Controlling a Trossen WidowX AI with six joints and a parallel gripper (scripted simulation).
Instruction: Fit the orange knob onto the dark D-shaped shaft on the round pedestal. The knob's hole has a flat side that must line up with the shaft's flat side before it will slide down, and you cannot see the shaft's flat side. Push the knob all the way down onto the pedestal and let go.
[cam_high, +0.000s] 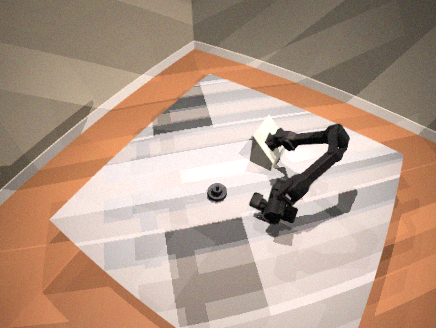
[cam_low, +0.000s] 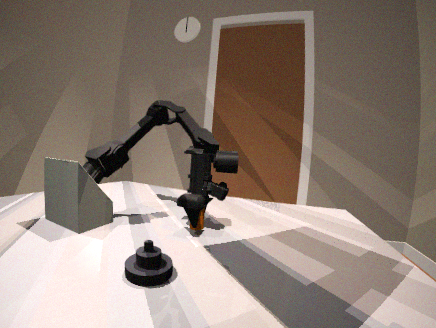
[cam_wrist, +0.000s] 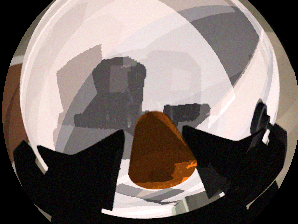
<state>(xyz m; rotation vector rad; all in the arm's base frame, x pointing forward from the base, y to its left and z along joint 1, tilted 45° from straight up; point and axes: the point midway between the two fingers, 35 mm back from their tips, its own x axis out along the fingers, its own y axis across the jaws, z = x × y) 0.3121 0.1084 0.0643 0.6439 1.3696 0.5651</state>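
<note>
Now: the pedestal 20 mm behind my gripper tip, 250 mm to the right of it and 20 mm above it. Round my gripper tip: orange knob (20 mm above).
</note>
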